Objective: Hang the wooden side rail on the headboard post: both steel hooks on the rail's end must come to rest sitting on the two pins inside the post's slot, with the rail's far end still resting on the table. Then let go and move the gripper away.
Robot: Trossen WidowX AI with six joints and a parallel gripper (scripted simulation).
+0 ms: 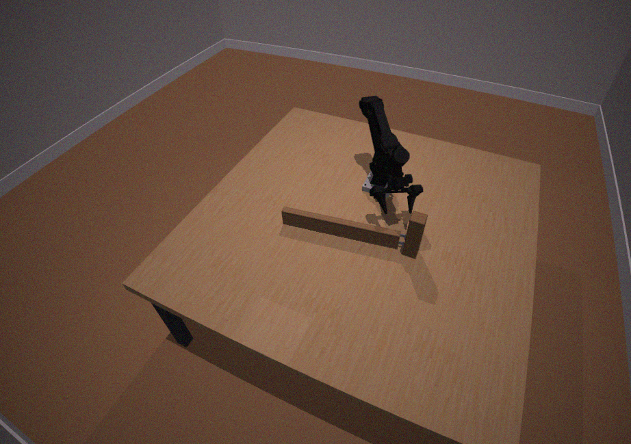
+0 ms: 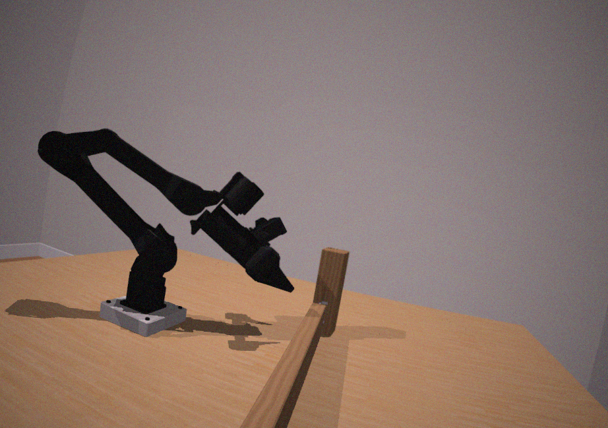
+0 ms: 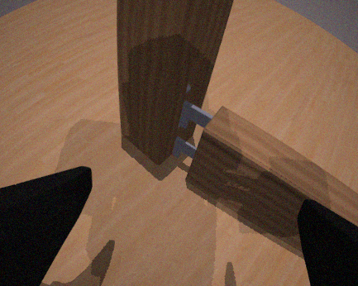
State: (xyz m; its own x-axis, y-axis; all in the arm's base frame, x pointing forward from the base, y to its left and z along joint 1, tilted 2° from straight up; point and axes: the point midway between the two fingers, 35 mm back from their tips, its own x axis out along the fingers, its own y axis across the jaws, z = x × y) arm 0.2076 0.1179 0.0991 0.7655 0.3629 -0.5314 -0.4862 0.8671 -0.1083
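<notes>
The headboard post is 7 cm to the left of my gripper tip, 7 cm ahead of it and 2 cm below it.
</notes>
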